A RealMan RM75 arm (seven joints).
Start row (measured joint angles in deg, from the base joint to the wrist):
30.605 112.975 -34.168 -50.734 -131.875 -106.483 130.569
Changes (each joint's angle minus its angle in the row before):
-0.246 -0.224 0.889 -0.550 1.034 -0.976 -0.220
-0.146 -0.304 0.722 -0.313 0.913 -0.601 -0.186
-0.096 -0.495 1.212 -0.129 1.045 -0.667 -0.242
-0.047 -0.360 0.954 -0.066 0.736 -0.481 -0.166
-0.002 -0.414 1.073 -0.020 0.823 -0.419 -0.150
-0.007 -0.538 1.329 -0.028 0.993 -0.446 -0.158
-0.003 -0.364 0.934 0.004 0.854 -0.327 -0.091
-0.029 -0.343 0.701 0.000 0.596 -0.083 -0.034
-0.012 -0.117 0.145 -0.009 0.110 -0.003 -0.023
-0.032 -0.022 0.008 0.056 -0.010 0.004 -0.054
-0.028 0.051 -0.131 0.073 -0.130 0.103 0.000
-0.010 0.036 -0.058 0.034 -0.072 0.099 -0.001
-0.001 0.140 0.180 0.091 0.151 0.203 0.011
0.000 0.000 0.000 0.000 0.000 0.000 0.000
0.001 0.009 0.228 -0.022 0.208 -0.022 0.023
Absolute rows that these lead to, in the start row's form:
30.359 112.751 -33.279 -51.284 -130.841 -107.459 130.349
30.213 112.447 -32.557 -51.597 -129.928 -108.060 130.163
30.117 111.952 -31.345 -51.726 -128.883 -108.727 129.921
30.070 111.592 -30.391 -51.792 -128.147 -109.208 129.755
30.068 111.178 -29.318 -51.812 -127.324 -109.627 129.605
30.061 110.640 -27.989 -51.840 -126.331 -110.073 129.447
30.058 110.276 -27.055 -51.836 -125.477 -110.400 129.356
30.029 109.933 -26.354 -51.836 -124.881 -110.483 129.322
30.017 109.816 -26.209 -51.845 -124.771 -110.486 129.299
29.985 109.794 -26.201 -51.789 -124.781 -110.482 129.245
29.957 109.845 -26.332 -51.716 -124.911 -110.379 129.245
29.947 109.881 -26.390 -51.682 -124.983 -110.280 129.244
29.946 110.021 -26.210 -51.591 -124.832 -110.077 129.255
29.946 110.021 -26.210 -51.591 -124.832 -110.077 129.255
29.947 110.030 -25.982 -51.613 -124.624 -110.099 129.278

